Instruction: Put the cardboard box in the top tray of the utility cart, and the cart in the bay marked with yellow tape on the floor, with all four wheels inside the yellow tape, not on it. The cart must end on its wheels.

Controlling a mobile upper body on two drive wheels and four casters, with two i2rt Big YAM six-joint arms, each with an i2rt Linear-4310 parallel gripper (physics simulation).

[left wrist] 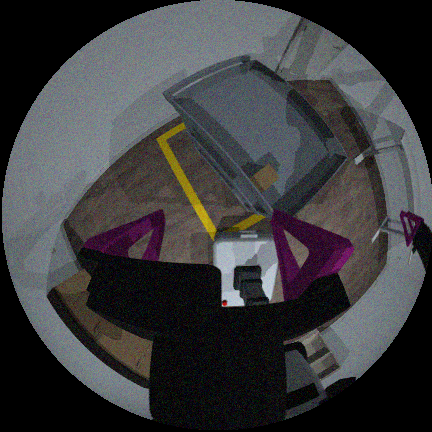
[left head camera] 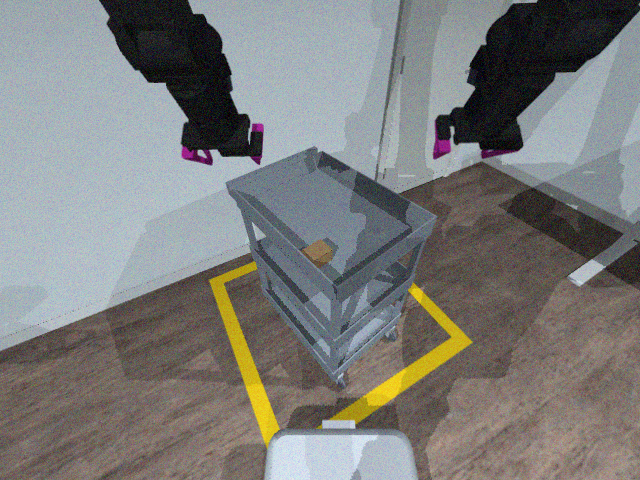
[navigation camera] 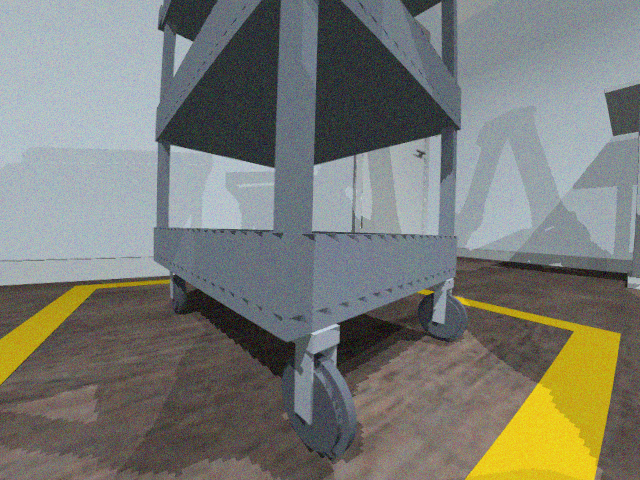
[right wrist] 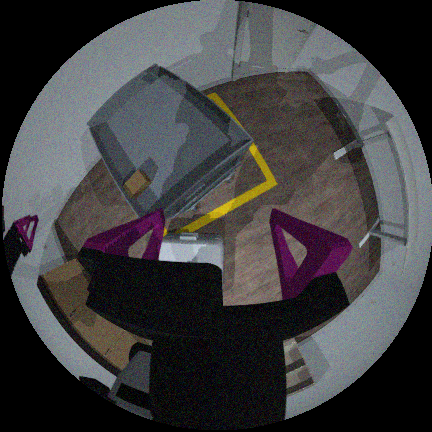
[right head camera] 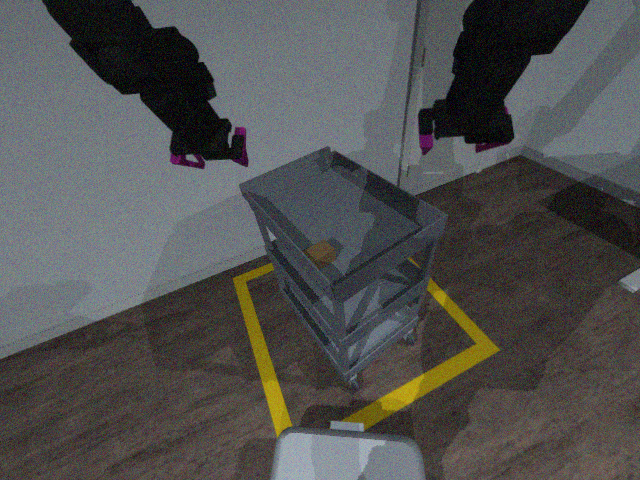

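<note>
The grey utility cart (left head camera: 385, 262) (right head camera: 390, 259) (navigation camera: 295, 129) stands upright on its wheels. The cardboard box (left head camera: 317, 252) (right head camera: 321, 253) (left wrist: 265, 177) (right wrist: 137, 183) lies in its top tray, near the front corner. Yellow tape (left head camera: 240, 341) (right head camera: 258, 341) (navigation camera: 573, 382) surrounds the cart. The near wheel (navigation camera: 323, 405), right wheel (navigation camera: 443, 315) and left wheel (navigation camera: 179, 297) stand inside it, off the tape; the far wheel is hidden. My left gripper (left head camera: 227, 157) (right head camera: 216, 157) (left wrist: 217, 215) is open and empty, left of the cart's top. My right gripper (left head camera: 467, 150) (right head camera: 457, 148) (right wrist: 216, 214) is open and empty, to its right.
My pale base (left head camera: 341, 457) (right head camera: 348, 457) reaches the near tape corner. A wall (left head camera: 77, 155) stands close behind the cart. A white-footed metal leg (left head camera: 584, 272) stands on the floor at the right. A wooden cabinet (left wrist: 120, 350) (right wrist: 95, 340) shows at the lower left of the wrist views.
</note>
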